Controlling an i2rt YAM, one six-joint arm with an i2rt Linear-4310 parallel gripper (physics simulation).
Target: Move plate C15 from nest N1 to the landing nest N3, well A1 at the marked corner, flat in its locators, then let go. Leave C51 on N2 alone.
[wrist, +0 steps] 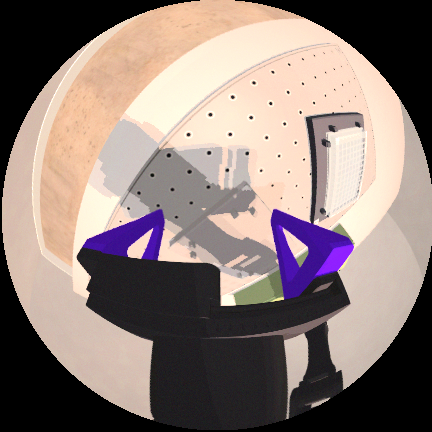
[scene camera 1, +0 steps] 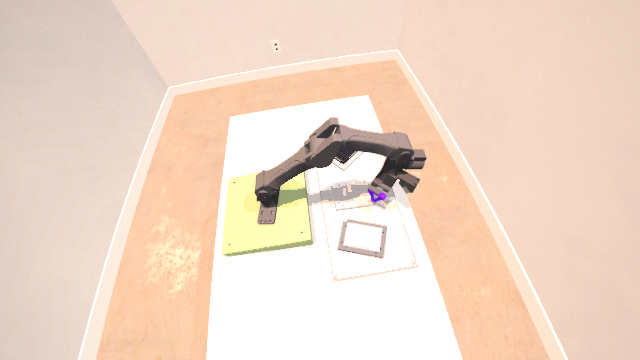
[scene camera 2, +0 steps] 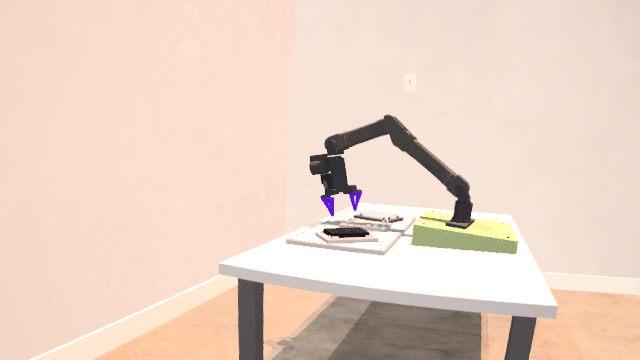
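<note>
A black plate (scene camera 1: 345, 156) (scene camera 2: 346, 232) sits on a light nest (scene camera 1: 344, 167) (scene camera 2: 350, 240), turned at an angle, partly behind the arm in scene camera 1. A clear-white plate (scene camera 1: 363, 236) (wrist: 346, 172) sits on a dark grey nest (scene camera 1: 342, 236) (wrist: 316, 165). The middle light nest (scene camera 1: 350, 207) (wrist: 260, 225) holds no plate; part is in shadow. Nest and plate labels and the marked corner cannot be read. My gripper (scene camera 1: 382, 200) (scene camera 2: 344, 213) (wrist: 217, 214) is open and empty, fingers pointing down, above the outer side of the middle nest.
The nests stand on a perforated board (scene camera 2: 382, 250) (wrist: 280, 107) on the white table (scene camera 2: 450, 280). The arm's base stands on a yellow-green block (scene camera 1: 265, 240) (scene camera 2: 465, 241) beside the board. The arm's shadow falls across the middle nest.
</note>
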